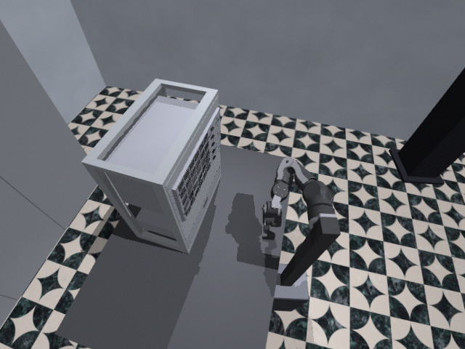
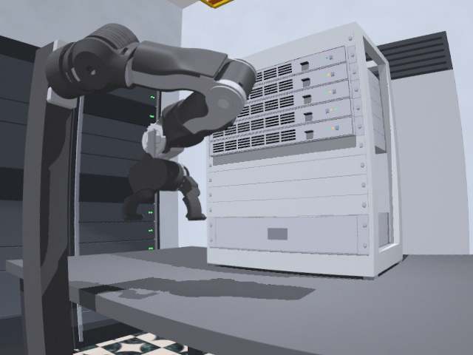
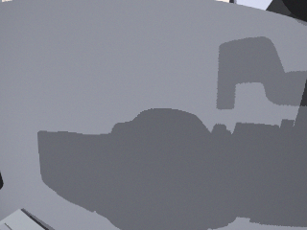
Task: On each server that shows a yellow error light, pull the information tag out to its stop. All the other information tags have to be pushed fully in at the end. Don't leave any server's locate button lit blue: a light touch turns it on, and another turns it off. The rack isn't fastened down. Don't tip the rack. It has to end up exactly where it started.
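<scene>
My gripper is now 26 cm short of the grey-blue locate button, 27 cm to the left of it and 26 cm below it.
</scene>
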